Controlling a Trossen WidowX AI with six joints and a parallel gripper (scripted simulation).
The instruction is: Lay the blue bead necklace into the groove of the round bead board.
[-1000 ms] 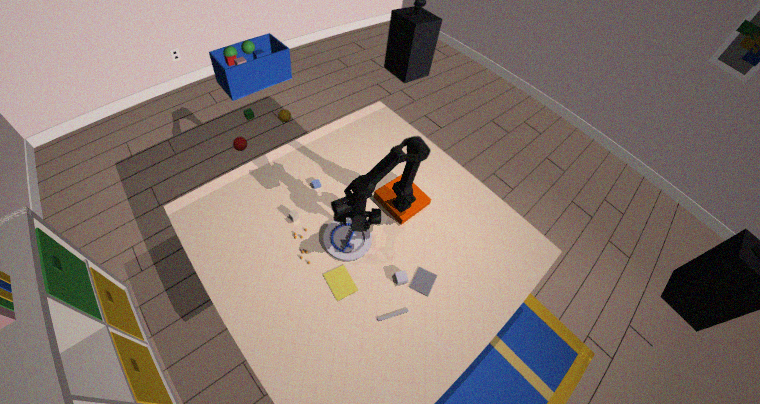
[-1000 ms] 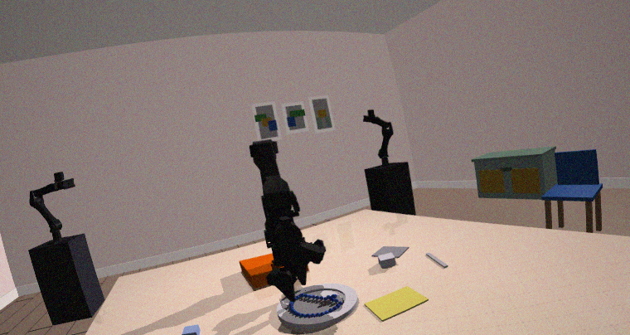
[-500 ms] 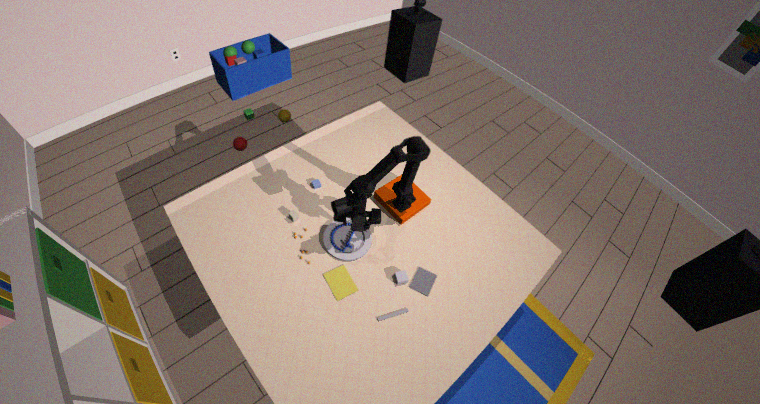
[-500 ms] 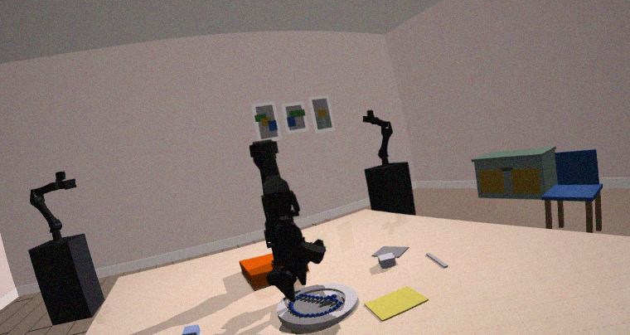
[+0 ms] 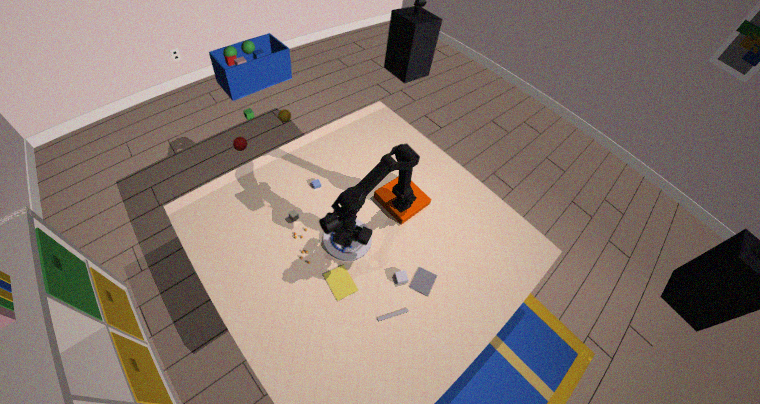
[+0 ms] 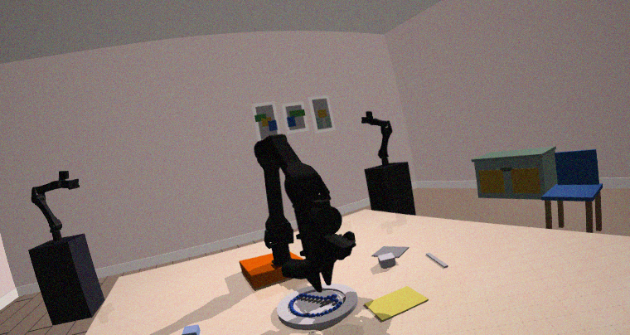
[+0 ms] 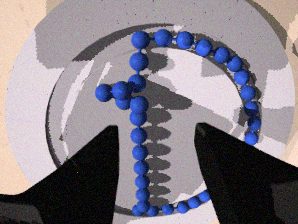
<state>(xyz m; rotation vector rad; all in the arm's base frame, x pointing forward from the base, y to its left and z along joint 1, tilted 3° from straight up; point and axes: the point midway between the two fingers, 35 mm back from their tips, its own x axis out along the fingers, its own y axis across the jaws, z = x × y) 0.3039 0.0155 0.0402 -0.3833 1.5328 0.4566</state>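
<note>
Now: gripper tip 20 mm past the round bead board, 20 mm to the left of it and 40 mm above it. Round my gripper tip: yellow sheet: 110 mm ahead, 120 mm to the left, 50 mm below; then small grey block: 100 mm behind, 240 mm to the left, 40 mm below; then pale cube: 110 mm ahead, 230 mm to the right, 30 mm below.
</note>
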